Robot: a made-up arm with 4 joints.
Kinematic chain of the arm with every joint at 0, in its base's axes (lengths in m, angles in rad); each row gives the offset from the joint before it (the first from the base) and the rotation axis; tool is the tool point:
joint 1: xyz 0 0 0.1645 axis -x
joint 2: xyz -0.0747 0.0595 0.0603 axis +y
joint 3: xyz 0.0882 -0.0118 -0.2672 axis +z
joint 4: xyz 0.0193 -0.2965 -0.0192 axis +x
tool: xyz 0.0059 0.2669 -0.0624
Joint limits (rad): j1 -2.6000..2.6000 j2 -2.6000..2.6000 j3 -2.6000..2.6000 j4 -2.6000..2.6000
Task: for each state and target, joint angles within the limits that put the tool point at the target. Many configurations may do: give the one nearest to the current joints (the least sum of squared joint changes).
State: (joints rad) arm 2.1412 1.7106 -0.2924 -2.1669
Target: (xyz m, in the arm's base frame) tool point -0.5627 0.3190 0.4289
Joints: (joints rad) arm 2.2168 1.3944 -0.4839 -2.1569
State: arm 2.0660 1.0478 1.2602 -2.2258
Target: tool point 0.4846 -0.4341 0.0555
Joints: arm 1.6094 0.1709 1.6669 -2.5337
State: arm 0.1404 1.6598 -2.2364 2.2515
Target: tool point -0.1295 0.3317 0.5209
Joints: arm 0.0547 1.6489 -2.2110 2.5137
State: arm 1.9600 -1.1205 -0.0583 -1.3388
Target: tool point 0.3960 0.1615 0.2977
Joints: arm 1.1651 -1.6597 -0.1435 -0.5615
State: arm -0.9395 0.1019 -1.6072 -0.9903
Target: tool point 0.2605 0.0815 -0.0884
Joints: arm -0.3077 -0.7858 -1.3240 -0.4923
